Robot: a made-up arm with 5 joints. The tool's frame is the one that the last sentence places.
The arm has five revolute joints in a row. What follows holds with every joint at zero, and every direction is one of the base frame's.
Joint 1 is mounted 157.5 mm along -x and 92.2 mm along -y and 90.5 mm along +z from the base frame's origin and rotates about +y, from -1.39 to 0.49 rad.
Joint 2 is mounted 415.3 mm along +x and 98.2 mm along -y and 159 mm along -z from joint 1 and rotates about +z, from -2.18 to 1.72 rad.
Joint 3 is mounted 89.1 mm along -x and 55.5 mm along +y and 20.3 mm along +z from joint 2 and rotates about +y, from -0.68 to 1.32 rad.
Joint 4 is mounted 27.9 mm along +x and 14.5 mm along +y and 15.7 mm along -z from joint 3 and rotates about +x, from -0.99 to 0.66 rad.
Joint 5 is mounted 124.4 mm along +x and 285.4 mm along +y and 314.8 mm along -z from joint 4 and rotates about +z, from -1.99 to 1.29 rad.
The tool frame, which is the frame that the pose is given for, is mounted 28.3 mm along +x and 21 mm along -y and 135.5 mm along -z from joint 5; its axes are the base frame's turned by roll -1.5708, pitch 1.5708 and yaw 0 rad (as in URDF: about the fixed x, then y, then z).
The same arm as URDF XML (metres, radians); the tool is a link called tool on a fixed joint. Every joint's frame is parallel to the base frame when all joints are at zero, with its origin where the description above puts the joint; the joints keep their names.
<robot name="arm">
  <joint name="tool_fixed" type="fixed">
    <parent link="link5"/>
    <child link="tool"/>
    <origin xyz="0.0283 -0.0210 -0.1355" rpy="-1.5708 1.5708 0.0000"/>
  </joint>
  <joint name="joint 5" type="revolute">
    <parent link="link4"/>
    <child link="link5"/>
    <origin xyz="0.1244 0.2854 -0.3148"/>
    <axis xyz="0 0 1"/>
    <limit lower="-1.9900" upper="1.2900"/>
  </joint>
  <joint name="joint 4" type="revolute">
    <parent link="link3"/>
    <child link="link4"/>
    <origin xyz="0.0279 0.0145 -0.0157"/>
    <axis xyz="1 0 0"/>
    <limit lower="-0.9900" upper="0.6600"/>
  </joint>
  <joint name="joint 3" type="revolute">
    <parent link="link2"/>
    <child link="link3"/>
    <origin xyz="-0.0891 0.0555 0.0203"/>
    <axis xyz="0 1 0"/>
    <limit lower="-0.6800" upper="1.3200"/>
  </joint>
  <joint name="joint 2" type="revolute">
    <parent link="link1"/>
    <child link="link2"/>
    <origin xyz="0.4153 -0.0982 -0.1590"/>
    <axis xyz="0 0 1"/>
    <limit lower="-2.1800" upper="1.7200"/>
  </joint>
  <joint name="joint 1" type="revolute">
    <parent link="base"/>
    <child link="link1"/>
    <origin xyz="-0.1575 -0.0922 0.0905"/>
    <axis xyz="0 1 0"/>
    <limit lower="-1.3900" upper="0.4900"/>
  </joint>
  <link name="base"/>
  <link name="link1"/>
  <link name="link2"/>
  <link name="link3"/>
  <link name="link4"/>
  <link name="link5"/>
  <link name="tool"/>
</robot>

